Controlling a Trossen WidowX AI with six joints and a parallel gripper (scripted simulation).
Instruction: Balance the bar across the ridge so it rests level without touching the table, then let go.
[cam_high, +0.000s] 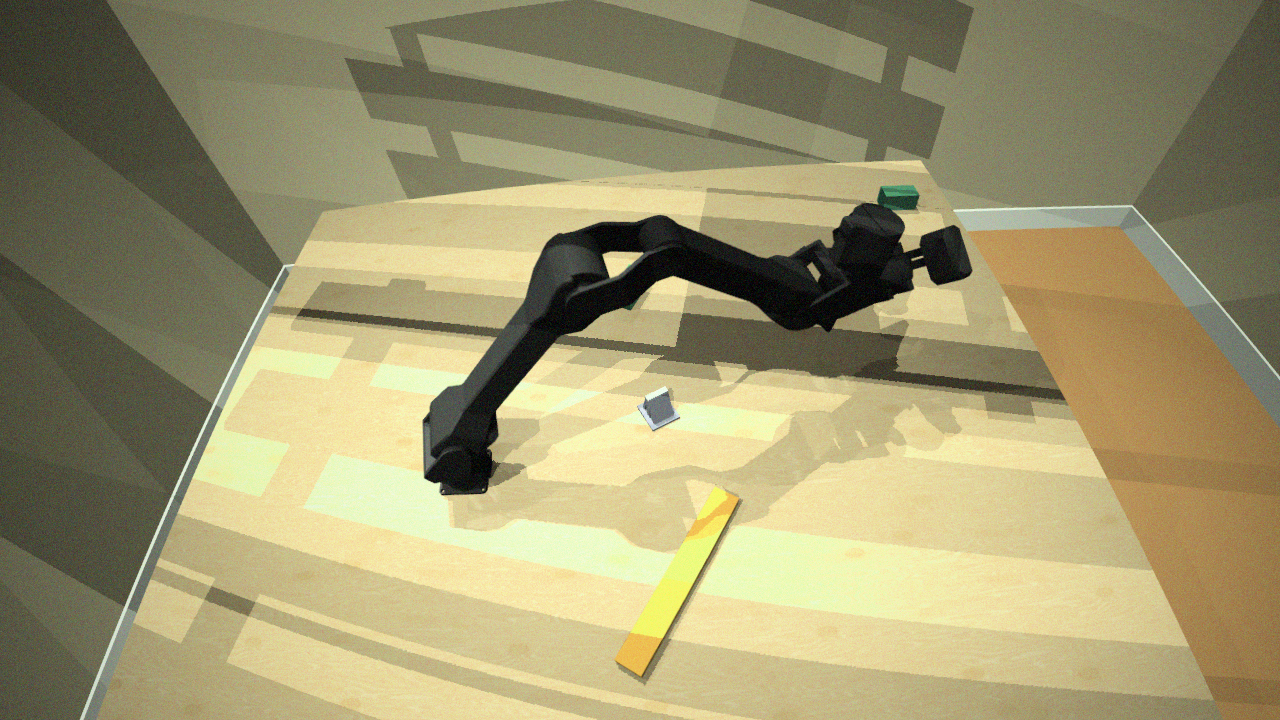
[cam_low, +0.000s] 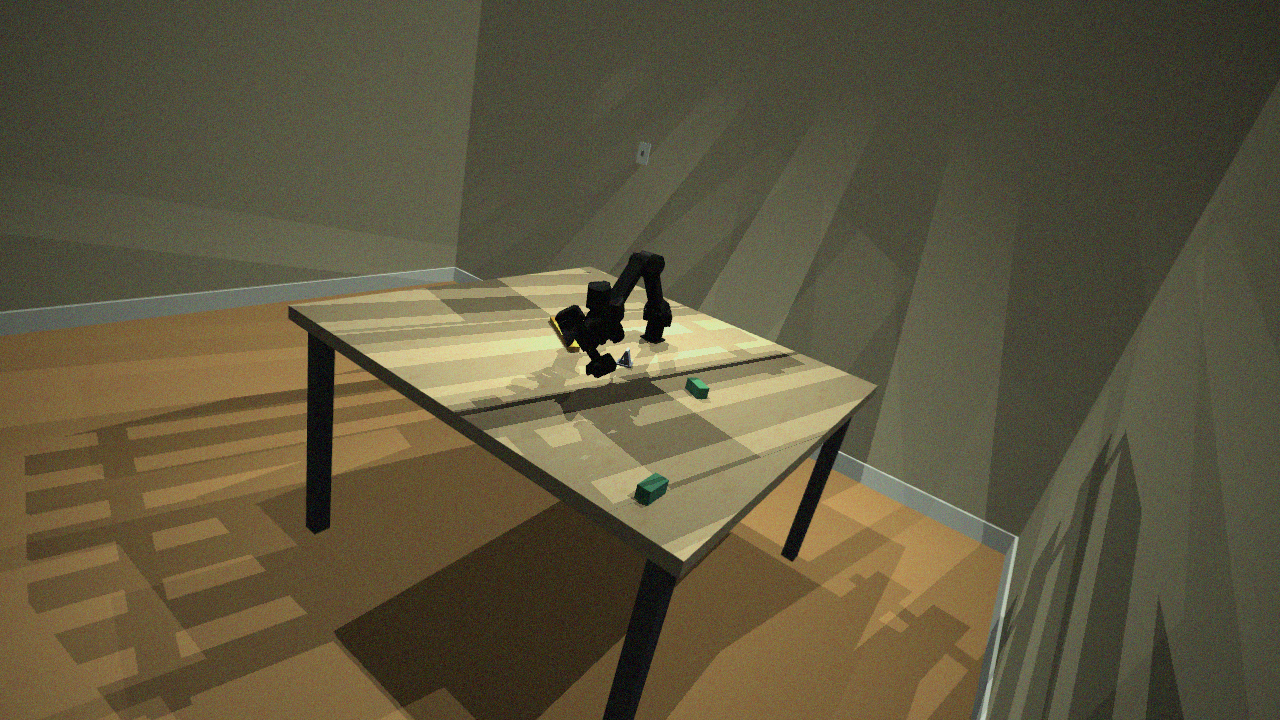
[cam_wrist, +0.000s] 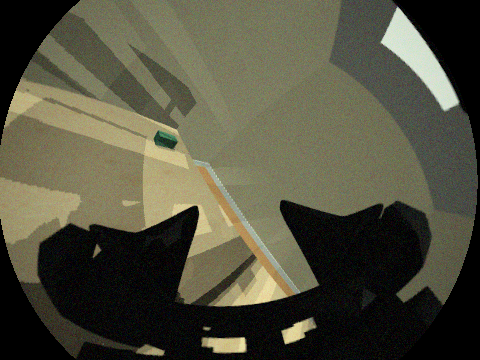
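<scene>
The orange bar is 37 cm behind my gripper tip, 35 cm to the right of it and 14 cm below it.
</scene>
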